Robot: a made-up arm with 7 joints.
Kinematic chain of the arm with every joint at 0, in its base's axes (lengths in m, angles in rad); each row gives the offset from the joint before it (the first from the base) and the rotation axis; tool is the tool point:
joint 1: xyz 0 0 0 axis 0 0.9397 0.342
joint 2: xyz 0 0 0 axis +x
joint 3: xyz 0 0 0 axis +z
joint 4: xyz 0.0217 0 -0.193 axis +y
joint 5: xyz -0.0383 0 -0.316 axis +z
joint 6: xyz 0 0 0 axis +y
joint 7: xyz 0 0 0 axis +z
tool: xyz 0 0 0
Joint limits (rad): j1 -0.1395..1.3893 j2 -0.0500..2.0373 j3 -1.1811..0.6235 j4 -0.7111..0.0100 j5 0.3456..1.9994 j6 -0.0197..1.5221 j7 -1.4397..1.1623
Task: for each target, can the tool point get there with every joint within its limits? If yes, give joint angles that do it. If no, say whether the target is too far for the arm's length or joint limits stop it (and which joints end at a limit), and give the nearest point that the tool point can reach.
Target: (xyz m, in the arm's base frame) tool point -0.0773 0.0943 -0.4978
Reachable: yes | joints 0.2583 0.2409 -0.4695 -0.2393 1.7810 1.0630 -0.2828
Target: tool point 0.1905 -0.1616 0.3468
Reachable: no: joint limits stop it (at a limit: joint 1, joint 2, joint 3, joint 4) | nearest point 0.1364 0.3492 0.3290 | short by 0.514 m
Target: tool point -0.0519 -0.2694 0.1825
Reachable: no: joint limits stop it (at a limit: joint 1, joint 2, joint 3, joint 4) | nearest point -0.3306 -0.2793 -0.2480 | short by 0.513 m
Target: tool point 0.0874 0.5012 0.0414
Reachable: yes | joints 0.1844 1.7576 -0.3025 -0.4197 0.8077 0.6444 0.9409
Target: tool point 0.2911 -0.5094 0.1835
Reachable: no: too far | nearest point 0.1595 -0.1942 -0.4308 | short by 0.703 m
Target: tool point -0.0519 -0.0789 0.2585
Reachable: no: joint limits stop it (at a limit: joint 1, joint 2, joint 3, joint 4) | nearest point 0.1364 0.3492 0.3290 | short by 0.473 m
